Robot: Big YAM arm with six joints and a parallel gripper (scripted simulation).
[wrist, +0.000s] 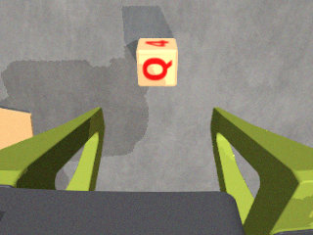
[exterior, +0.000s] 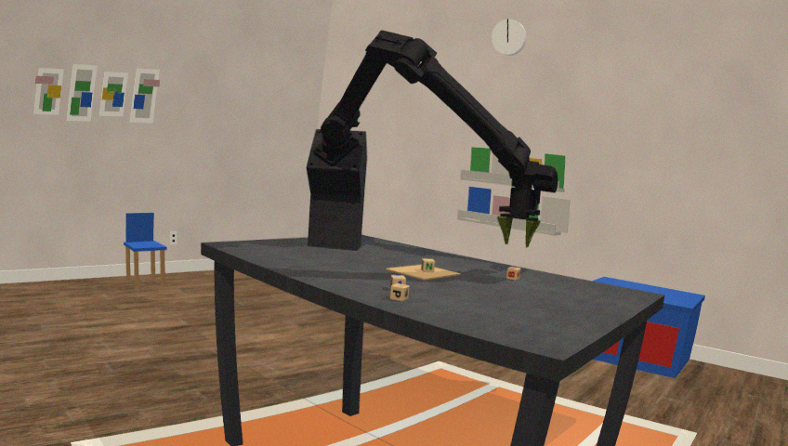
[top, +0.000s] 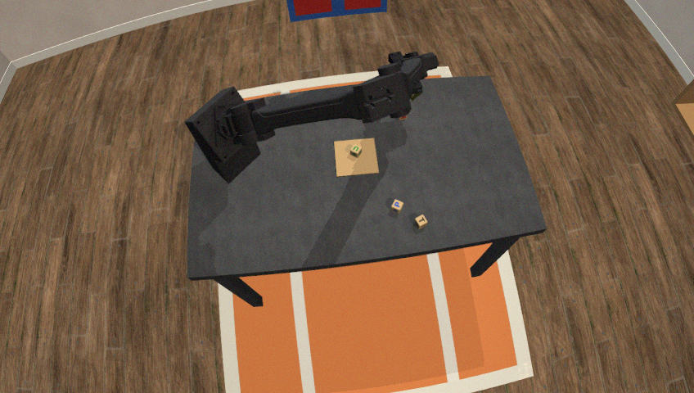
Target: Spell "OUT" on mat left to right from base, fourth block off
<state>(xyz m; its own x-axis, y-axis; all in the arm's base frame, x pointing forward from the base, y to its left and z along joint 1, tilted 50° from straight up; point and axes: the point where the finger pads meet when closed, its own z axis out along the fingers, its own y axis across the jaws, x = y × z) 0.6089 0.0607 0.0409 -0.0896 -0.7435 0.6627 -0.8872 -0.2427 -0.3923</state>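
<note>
Right now the O block is 80 mm below my hand. The rest, counted from my hand: green-lettered block: 220 mm behind, 80 mm to the right, 80 mm below; then P block: 180 mm behind, 320 mm to the right, 80 mm below; then tan mat: 220 mm behind, 90 mm to the right, 100 mm below.
</note>
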